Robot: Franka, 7 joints.
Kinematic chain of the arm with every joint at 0, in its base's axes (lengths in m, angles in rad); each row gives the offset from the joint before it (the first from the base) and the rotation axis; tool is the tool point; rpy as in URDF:
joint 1: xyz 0 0 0.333 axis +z
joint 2: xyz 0 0 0 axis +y
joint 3: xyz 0 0 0.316 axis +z
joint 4: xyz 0.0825 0 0 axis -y
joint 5: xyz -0.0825 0 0.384 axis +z
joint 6: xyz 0 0 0 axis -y
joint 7: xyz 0.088 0 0 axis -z
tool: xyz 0 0 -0.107 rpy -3.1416 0 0
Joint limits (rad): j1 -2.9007..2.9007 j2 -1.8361..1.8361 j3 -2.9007..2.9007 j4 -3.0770..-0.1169 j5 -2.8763..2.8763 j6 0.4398..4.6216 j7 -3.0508..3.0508
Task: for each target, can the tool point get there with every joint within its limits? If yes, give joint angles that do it. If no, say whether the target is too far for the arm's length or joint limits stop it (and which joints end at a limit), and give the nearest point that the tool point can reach.
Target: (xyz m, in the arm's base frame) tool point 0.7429 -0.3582 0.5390
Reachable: yes | joints -0.2419 1.1722 -0.7530 -0.3892 -1.4637 2.1624 -1.1331
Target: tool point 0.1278 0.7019 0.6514
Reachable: yes | joints -0.9388 -1.0663 1.6414 -1.2254 1.2798 3.0804 -2.2934
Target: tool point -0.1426 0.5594 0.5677
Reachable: yes | joints 1.6364 0.1857 0.4585 -1.6882 -1.4705 1.1479 1.6728
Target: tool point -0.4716 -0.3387 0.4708
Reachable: yes | joints -0.7319 -1.4918 -1.3396 -2.1043 0.3617 2.5717 -2.4362
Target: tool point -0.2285 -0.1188 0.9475
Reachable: yes | joints 1.5898 -1.0432 0.6994 -1.6350 1.2898 3.7509 -0.1153
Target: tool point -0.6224 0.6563 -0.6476
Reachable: no: too far | nearest point -0.4160 0.4387 -0.2526 | short by 0.496 m
